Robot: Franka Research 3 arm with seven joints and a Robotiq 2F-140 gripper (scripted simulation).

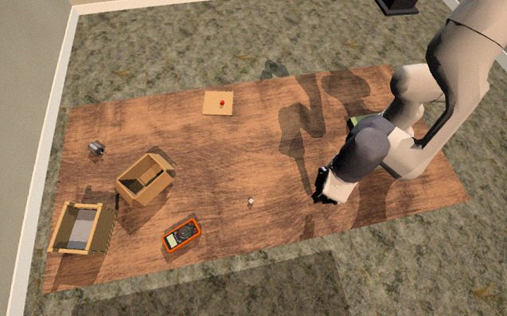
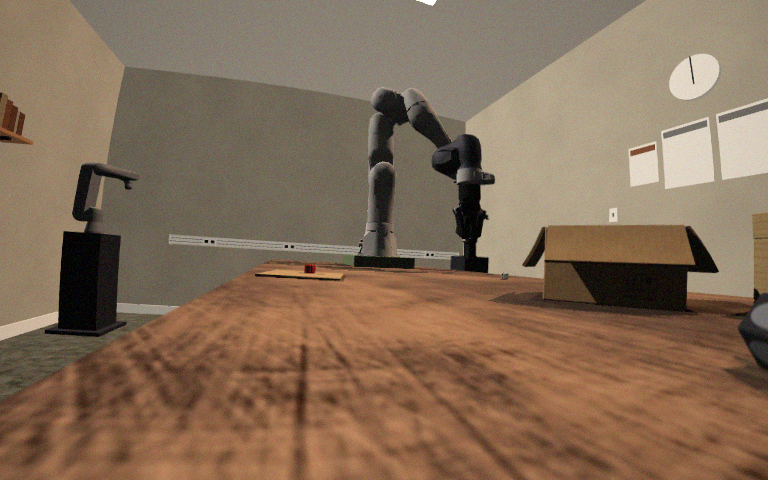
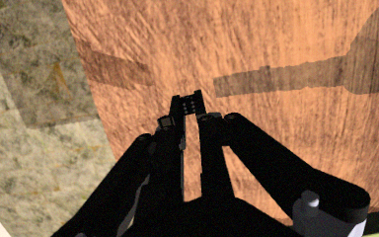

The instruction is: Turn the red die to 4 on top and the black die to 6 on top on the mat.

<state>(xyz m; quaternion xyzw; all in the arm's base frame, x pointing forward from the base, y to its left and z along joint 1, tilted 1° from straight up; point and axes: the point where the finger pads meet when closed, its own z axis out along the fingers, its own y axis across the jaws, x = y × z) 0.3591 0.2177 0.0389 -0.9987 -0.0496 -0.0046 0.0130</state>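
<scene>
The tan mat lies 310 mm ahead of my hand, 550 mm to the right of it and 80 mm below it. Also, from my hand: white die: 240 mm ahead, 40 mm to the right, 80 mm below; then black die: 30 mm below; then orange multimeter: 510 mm ahead, 40 mm to the left, 70 mm below.
</scene>
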